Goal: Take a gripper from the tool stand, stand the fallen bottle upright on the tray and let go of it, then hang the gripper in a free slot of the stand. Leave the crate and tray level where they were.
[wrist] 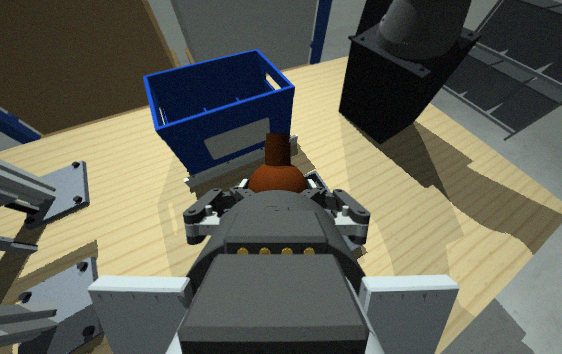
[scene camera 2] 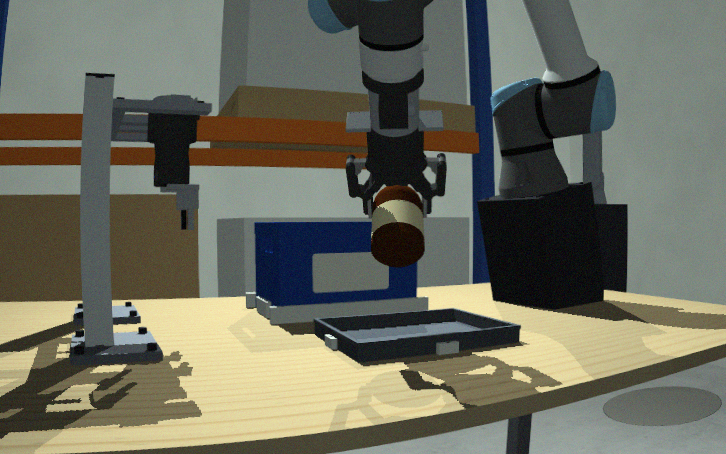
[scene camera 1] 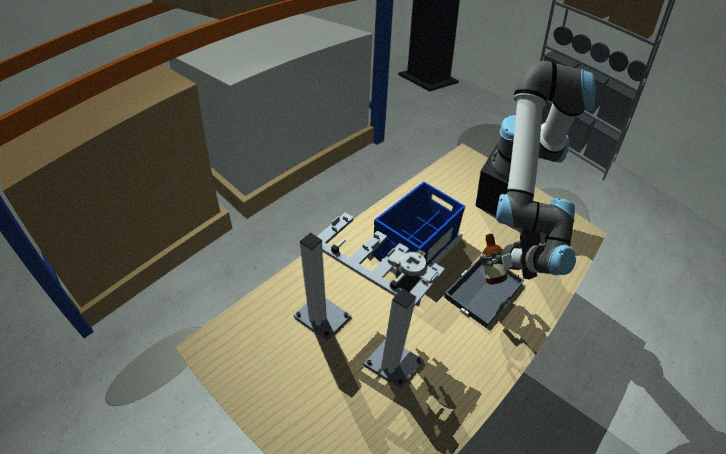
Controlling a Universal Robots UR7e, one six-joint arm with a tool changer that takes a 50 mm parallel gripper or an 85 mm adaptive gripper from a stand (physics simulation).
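Places are measured from the arm's base along level axes (x ahead, y left, z up), in centimetres.
Pixels of known places: arm's base, origin of its link: [wrist: 413, 36] [scene camera 2: 534, 191] [scene camera 1: 509, 165].
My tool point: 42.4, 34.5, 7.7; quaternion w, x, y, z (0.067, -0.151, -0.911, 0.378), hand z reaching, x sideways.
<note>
Ahead of a thing's pixels: the offset from my tool point to its middle, as dx, dy, dz. Level surfaces: height alone.
My gripper [scene camera 1: 491, 259] [scene camera 2: 397, 207] [wrist: 277, 187], the adaptive one with linked fingers, is shut on the brown bottle {-3.8, -10.7, -12.8} [scene camera 1: 495, 274] [scene camera 2: 397, 246] [wrist: 277, 175] around its body. The bottle is in the air above the dark tray {-6.2, -10.3, -30.3} [scene camera 1: 476, 302] [scene camera 2: 396, 351], apart from it. It is tilted: the neck points up and away from scene camera 2, and the base points down and toward that camera. The tray lies flat on the table. The tool stand [scene camera 1: 313, 278] [scene camera 2: 97, 214] holds another gripper [scene camera 1: 413, 263] [scene camera 2: 171, 155] near one end; slots toward its other end are free.
The blue crate {-0.3, -40.7, -22.8} [scene camera 1: 396, 235] [scene camera 2: 289, 256] [wrist: 185, 145] stands upright and level behind the tray, between the stand and the black robot base [scene camera 2: 546, 251] [wrist: 380, 90]. The stand's two posts rise from base plates on the wooden table {dz -31.5} [scene camera 1: 256, 331] [scene camera 2: 256, 385].
</note>
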